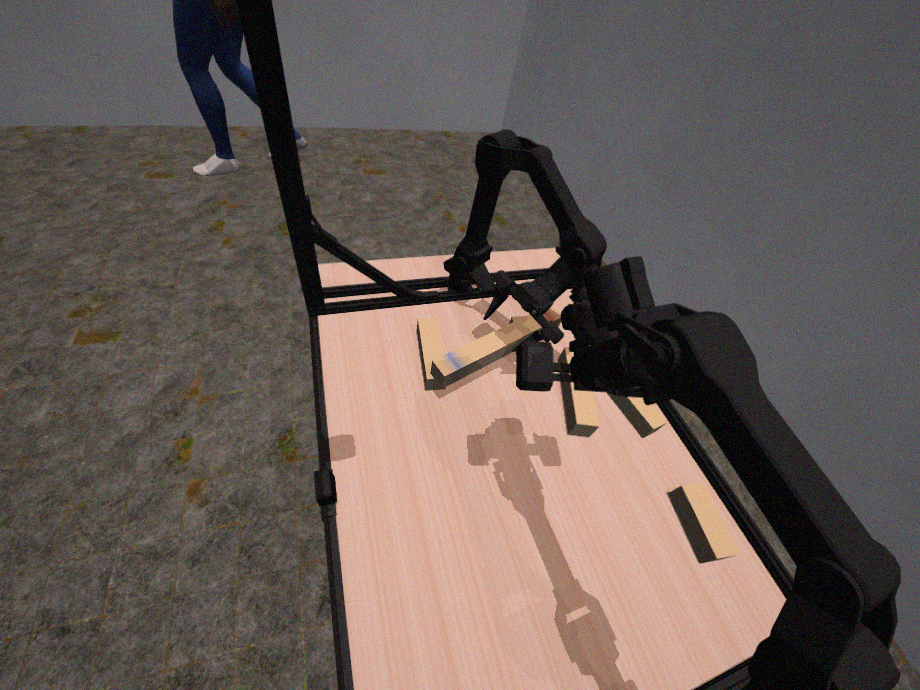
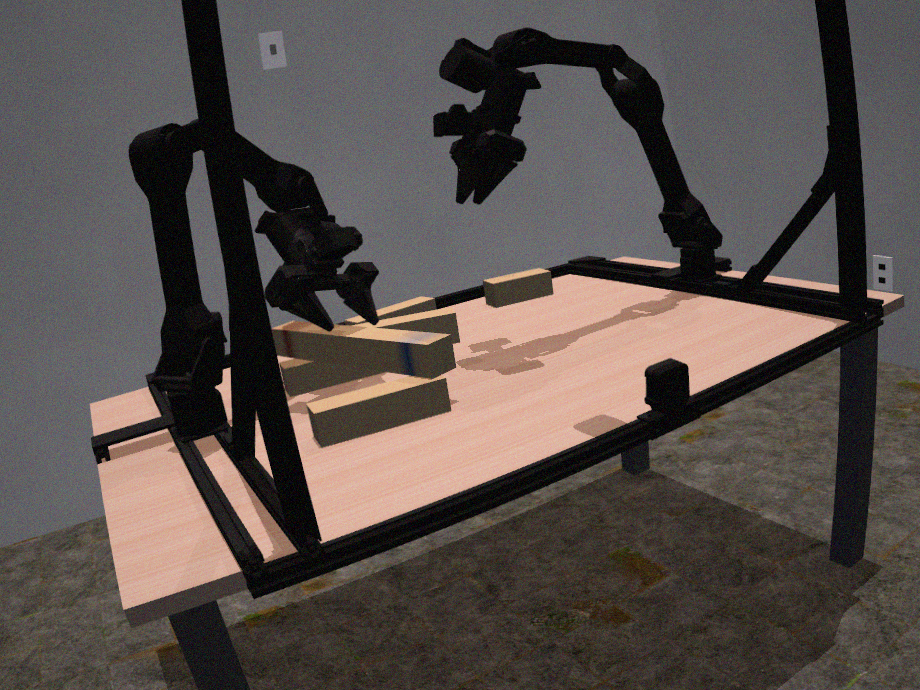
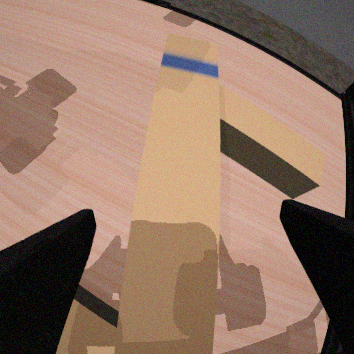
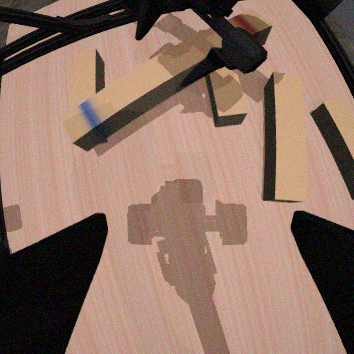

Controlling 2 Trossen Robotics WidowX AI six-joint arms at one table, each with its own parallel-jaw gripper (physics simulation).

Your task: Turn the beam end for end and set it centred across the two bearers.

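Frame: origin at the left arm's base, x right, y up, z back, level; millimetres.
Seen in the pictures: left gripper, fingertip midpoint: [image 1: 498,335] [image 2: 354,326] [image 3: 188,214] [image 4: 159,61]; right gripper, fingertip midpoint: [image 1: 558,376] [image 2: 467,203] [image 4: 201,222]; left arm's base, origin of the base link: [image 1: 458,285] [image 2: 201,430] [image 4: 137,1]; right arm's base, origin of the base link: [image 2: 699,278].
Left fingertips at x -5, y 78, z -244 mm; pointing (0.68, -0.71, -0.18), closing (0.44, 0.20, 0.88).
Observation:
Offsets run from my left fingertips to a thing's top centre. "*": to the spot under its first point.
The long wooden beam {dy -9, dx -16, dz +2 mm} [image 1: 485,345] [image 2: 368,349] [image 3: 179,158] [image 4: 140,88] has a blue band {* dy -9, dx +107, dz -42 mm} [image 3: 189,64] [image 4: 90,117] at one end and a red band {* dy -9, dx -145, dz +47 mm} [image 4: 246,22] at the other. It rests aslant on two short bearers, one {dy -53, dx +131, dz +36 mm} [image 1: 430,342] [image 2: 378,407] [image 3: 270,147] [image 4: 84,74] near the blue end and one {dy -53, dx -95, dz +6 mm} [image 4: 226,105] towards the red end. My left gripper [image 1: 522,318] [image 2: 347,315] [image 3: 188,214] is open, just above the beam's red-end half, fingers astride it and not touching. My right gripper [image 2: 485,178] [image 4: 201,222] is open and empty, high above the table.
Loose wooden blocks lie beside the bearers: one {dy -47, dx -159, dz -125 mm} [image 1: 581,407] [image 4: 286,137], another {dy -53, dx -275, dz -170 mm} [image 1: 642,414] [image 4: 337,130], and a third {dy -50, dx -263, dz -438 mm} [image 1: 707,523] [image 2: 519,284] farther off. A black frame rail [image 2: 526,479] and an upright post [image 2: 245,329] edge the table. A person [image 1: 211,69] walks in the background.

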